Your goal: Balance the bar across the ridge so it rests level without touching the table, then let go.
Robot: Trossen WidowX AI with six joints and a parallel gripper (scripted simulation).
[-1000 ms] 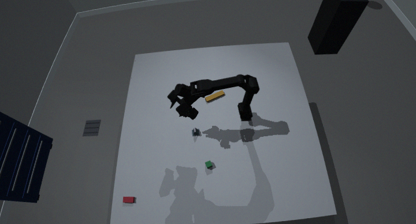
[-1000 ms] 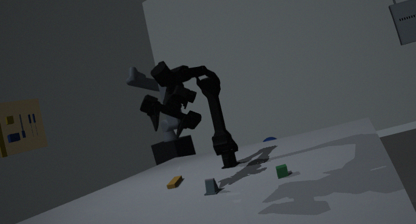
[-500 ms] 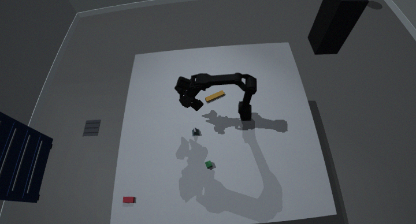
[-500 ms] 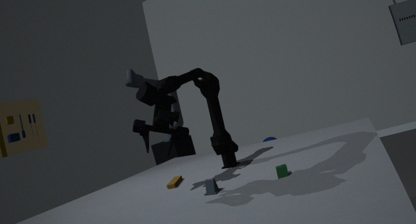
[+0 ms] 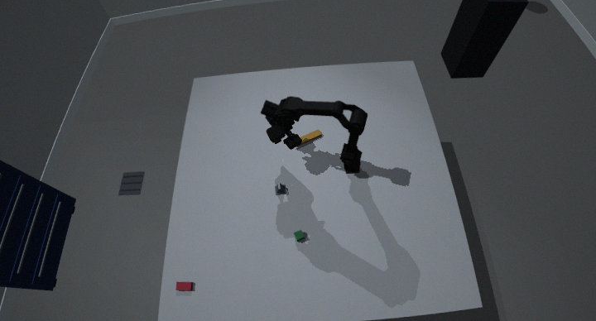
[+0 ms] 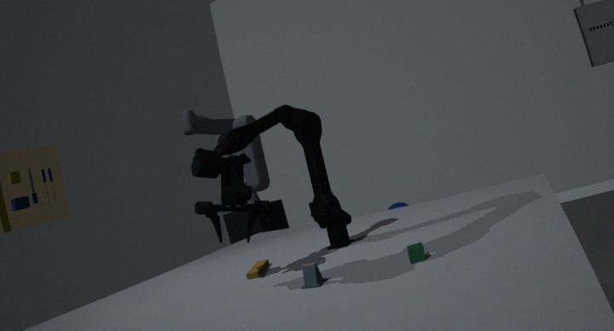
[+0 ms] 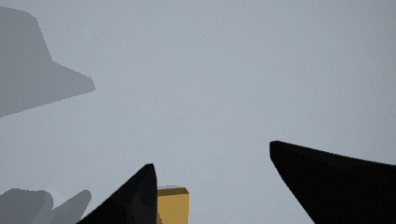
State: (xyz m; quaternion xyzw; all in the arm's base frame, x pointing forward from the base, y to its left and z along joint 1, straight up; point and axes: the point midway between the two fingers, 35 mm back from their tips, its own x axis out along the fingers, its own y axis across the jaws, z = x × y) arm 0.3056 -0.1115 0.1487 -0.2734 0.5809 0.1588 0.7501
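Now: the yellow bar 12 cm behind my gripper tip, 5 cm to the right of it and 11 cm below it. Also, from my gripper tip: green cube 6 cm behind, 42 cm to the left, 10 cm below; then red block 42 cm ahead, 61 cm to the left, 11 cm below.
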